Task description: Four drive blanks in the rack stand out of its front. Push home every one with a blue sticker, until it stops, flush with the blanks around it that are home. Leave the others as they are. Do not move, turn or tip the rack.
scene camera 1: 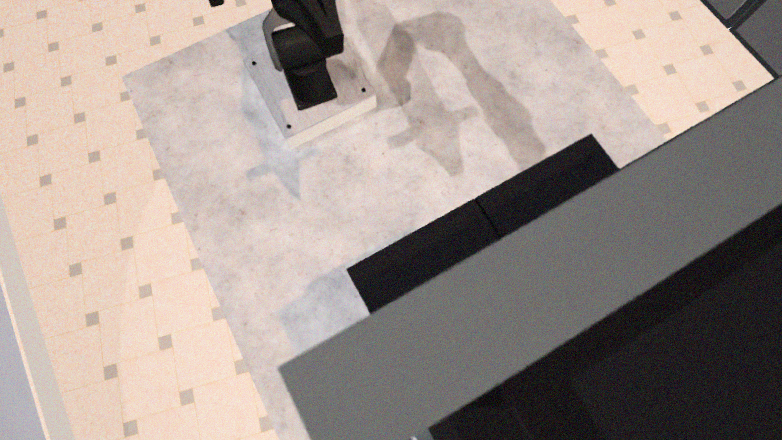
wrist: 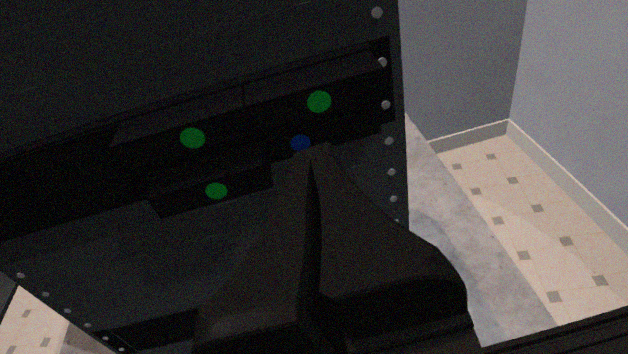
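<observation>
The rack (scene camera 1: 519, 246) (wrist: 387, 32) shows its grey top in the scene view and its dark front in the wrist view. Two black blanks stand out side by side; in the wrist view one with a green sticker (wrist: 192, 138) is left and one with a green sticker (wrist: 319, 101) is right. Below, another blank with a green sticker (wrist: 216, 191) stands out. The blank with a blue sticker (wrist: 300, 142), to its right, sits farther back than it; whether it is flush is too dark to tell. My gripper (wrist: 319, 167) is shut and empty, its tips just below the blue sticker in the picture.
The arm (scene camera 1: 308, 82) rises from its base plate (scene camera 1: 333, 117) on the grey mat (scene camera 1: 229, 191). Round screws line the rack's side edges. A dark strip (wrist: 165, 327) runs low across the rack's front. Walls and tiled floor lie right of the rack in the wrist view.
</observation>
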